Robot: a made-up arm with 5 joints. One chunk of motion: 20 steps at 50 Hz.
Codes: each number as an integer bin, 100 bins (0 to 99) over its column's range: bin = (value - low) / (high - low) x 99, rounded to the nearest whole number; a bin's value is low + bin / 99 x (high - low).
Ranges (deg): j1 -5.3..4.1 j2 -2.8..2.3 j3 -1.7..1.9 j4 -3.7..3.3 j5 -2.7..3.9
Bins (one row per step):
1: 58 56 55 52 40
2: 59 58 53 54 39
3: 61 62 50 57 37
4: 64 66 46 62 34
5: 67 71 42 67 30
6: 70 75 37 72 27
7: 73 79 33 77 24
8: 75 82 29 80 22
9: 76 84 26 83 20
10: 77 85 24 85 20
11: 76 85 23 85 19
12: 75 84 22 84 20
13: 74 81 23 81 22
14: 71 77 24 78 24
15: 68 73 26 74 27
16: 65 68 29 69 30
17: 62 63 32 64 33
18: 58 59 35 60 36
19: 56 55 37 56 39
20: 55 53 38 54 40
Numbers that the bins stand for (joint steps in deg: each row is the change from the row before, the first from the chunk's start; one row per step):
1: 0.207 0.085 0.300 -0.023 -0.033
2: 0.302 0.188 0.227 0.118 -0.100
3: 0.492 0.394 0.118 0.330 -0.233
4: 0.777 0.600 -0.027 0.684 -0.433
5: 1.062 0.858 -0.173 1.037 -0.700
6: 1.346 1.064 -0.355 1.391 -0.900
7: 1.631 1.270 -0.500 1.744 -1.100
8: 1.821 1.424 -0.645 1.957 -1.233
9: 1.916 1.527 -0.755 2.169 -1.367
10: 2.011 1.579 -0.827 2.310 -1.367
11: 1.916 1.579 -0.864 2.310 -1.433
12: 1.821 1.527 -0.900 2.239 -1.367
13: 1.726 1.373 -0.864 2.027 -1.233
14: 1.441 1.167 -0.827 1.815 -1.100
15: 1.157 0.961 -0.755 1.532 -0.900
16: 0.872 0.703 -0.645 1.179 -0.700
17: 0.587 0.445 -0.536 0.825 -0.500
18: 0.207 0.239 -0.427 0.542 -0.300
19: 0.017 0.033 -0.355 0.260 -0.100
20: -0.078 -0.070 -0.318 0.118 -0.033

